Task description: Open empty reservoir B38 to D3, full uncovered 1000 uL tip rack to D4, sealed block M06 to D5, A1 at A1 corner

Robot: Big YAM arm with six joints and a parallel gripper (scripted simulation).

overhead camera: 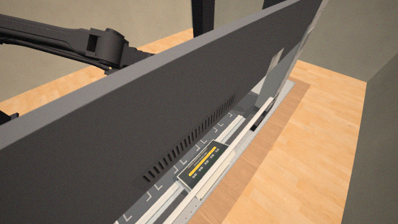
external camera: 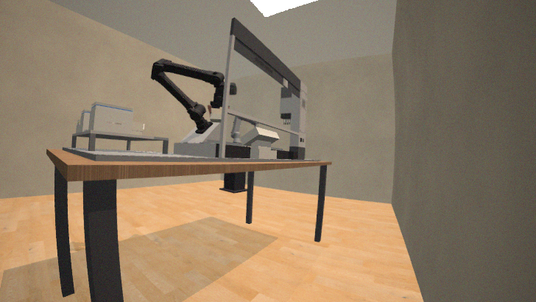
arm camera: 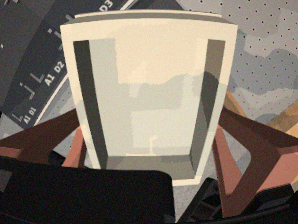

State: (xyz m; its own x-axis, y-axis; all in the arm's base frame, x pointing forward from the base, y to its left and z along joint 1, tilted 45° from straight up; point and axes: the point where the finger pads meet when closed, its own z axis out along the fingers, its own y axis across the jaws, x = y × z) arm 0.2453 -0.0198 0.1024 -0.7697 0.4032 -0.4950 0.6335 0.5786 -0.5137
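The cream one-well reservoir lies 10 mm below my hand. From my hand the other things lie so: regrip nest rg: 220 mm below, 10 mm ahead; green key: 370 mm to the left, 170 mm behind, 140 mm below; rg label: 220 mm below, 10 mm ahead.
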